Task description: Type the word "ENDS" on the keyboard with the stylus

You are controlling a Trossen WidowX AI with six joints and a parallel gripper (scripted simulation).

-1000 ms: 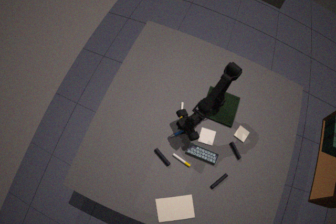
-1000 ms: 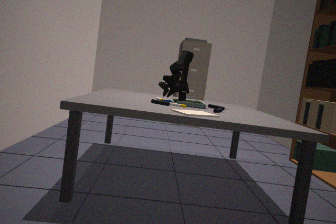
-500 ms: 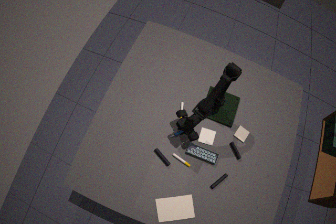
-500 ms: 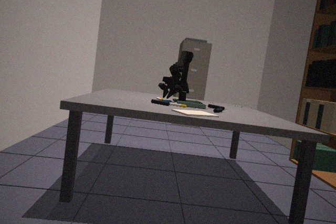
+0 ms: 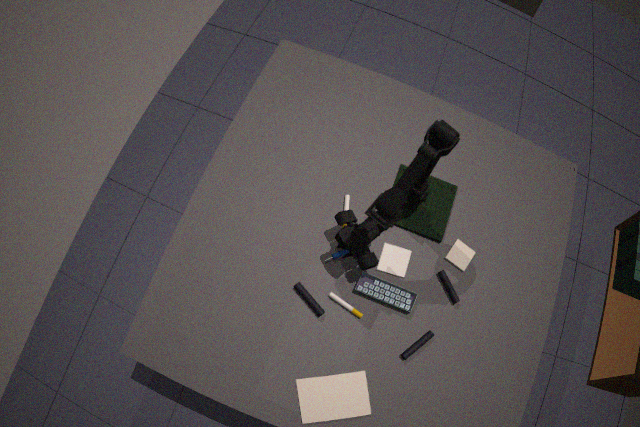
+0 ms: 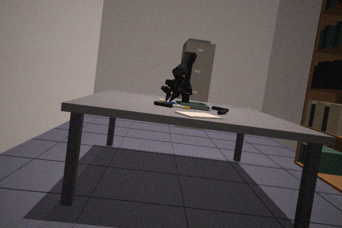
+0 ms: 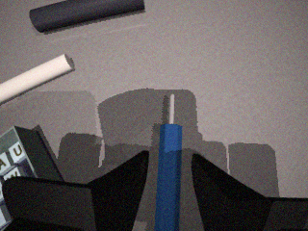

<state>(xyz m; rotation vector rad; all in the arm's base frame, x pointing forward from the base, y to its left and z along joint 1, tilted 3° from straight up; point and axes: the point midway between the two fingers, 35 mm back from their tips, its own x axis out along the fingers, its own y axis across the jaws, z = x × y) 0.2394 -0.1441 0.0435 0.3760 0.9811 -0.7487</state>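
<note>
My gripper tip is 10 mm to the left of the stylus, 10 mm short of it and 10 mm above it. The rest, counted from my gripper tip: white paper sheet: 450 mm ahead, 130 mm to the left, 20 mm below; white notepad: 170 mm to the left, 40 mm behind, 20 mm below; grey stylus tip: 30 mm to the right, 30 mm ahead, 10 mm below.
</note>
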